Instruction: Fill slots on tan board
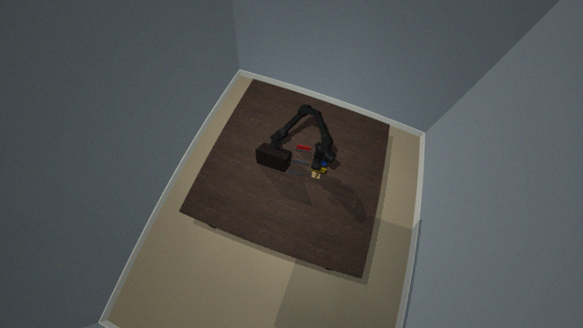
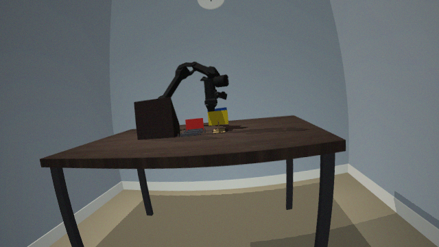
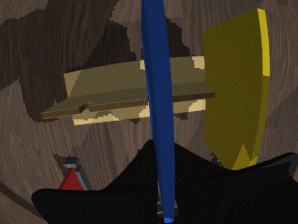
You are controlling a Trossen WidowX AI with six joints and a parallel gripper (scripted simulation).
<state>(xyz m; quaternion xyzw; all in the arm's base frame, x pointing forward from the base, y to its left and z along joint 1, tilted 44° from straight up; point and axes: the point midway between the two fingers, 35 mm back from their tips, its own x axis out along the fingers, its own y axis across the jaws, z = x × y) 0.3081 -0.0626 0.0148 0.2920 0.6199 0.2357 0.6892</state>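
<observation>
Right now the blue board is 30 mm ahead of my gripper tip. Also, from my gripper tip: red board: 100 mm behind, 110 mm to the left, 50 mm below; yellow board: 30 mm ahead, 50 mm to the right, 10 mm below; tan board: 30 mm ahead, 40 mm below.
</observation>
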